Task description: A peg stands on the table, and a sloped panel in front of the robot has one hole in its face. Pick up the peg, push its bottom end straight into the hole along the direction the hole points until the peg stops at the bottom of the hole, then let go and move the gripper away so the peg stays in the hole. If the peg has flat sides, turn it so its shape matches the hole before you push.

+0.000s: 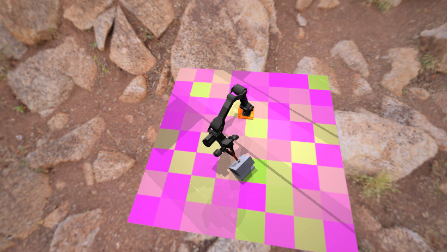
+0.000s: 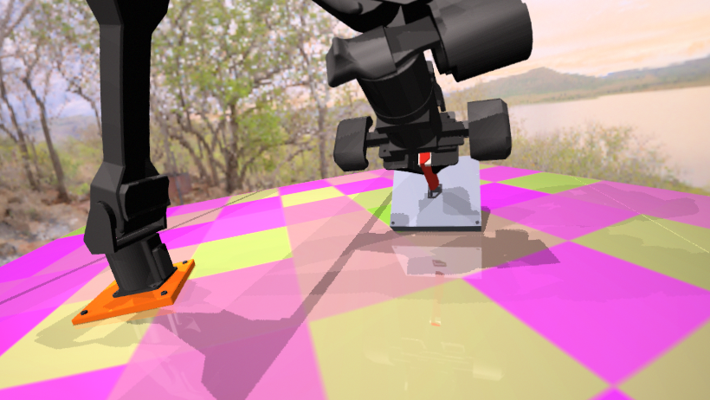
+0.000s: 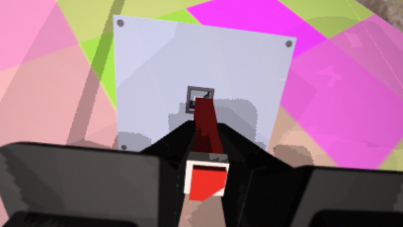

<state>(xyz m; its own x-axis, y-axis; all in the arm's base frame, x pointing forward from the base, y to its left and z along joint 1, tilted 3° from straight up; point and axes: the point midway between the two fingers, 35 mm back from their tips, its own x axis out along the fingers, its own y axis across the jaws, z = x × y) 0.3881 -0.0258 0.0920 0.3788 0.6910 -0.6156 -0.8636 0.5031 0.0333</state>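
My gripper tip is 30 mm short of the grey sloped panel, 60 mm to the right of it and 50 mm above it. From my gripper tip the other things lie so: red peg 10 mm behind, 10 mm to the right, 10 mm above.
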